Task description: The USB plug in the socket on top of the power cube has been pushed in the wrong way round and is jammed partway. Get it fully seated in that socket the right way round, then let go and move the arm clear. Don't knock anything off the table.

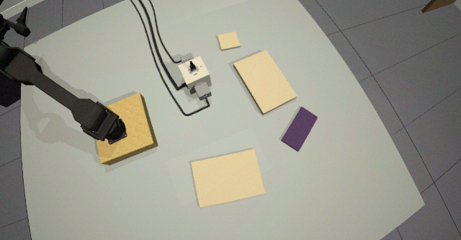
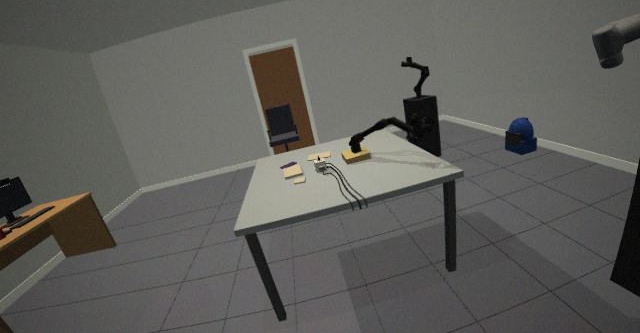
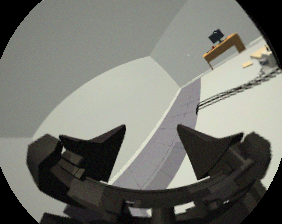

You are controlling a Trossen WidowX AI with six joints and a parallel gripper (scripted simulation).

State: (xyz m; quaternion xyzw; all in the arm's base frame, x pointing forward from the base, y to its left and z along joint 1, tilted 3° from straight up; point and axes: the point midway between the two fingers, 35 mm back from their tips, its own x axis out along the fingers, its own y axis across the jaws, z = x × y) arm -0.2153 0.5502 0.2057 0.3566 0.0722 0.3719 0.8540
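Now: gripper tip 52 cm to the left of the dark usb plug, 49 cm short of it and 16 cm above it. Round my gripper tip: purple block 83 cm to the right, 70 cm ahead, 25 cm below; then tan square 66 cm ahead, 43 cm to the right, 25 cm below.
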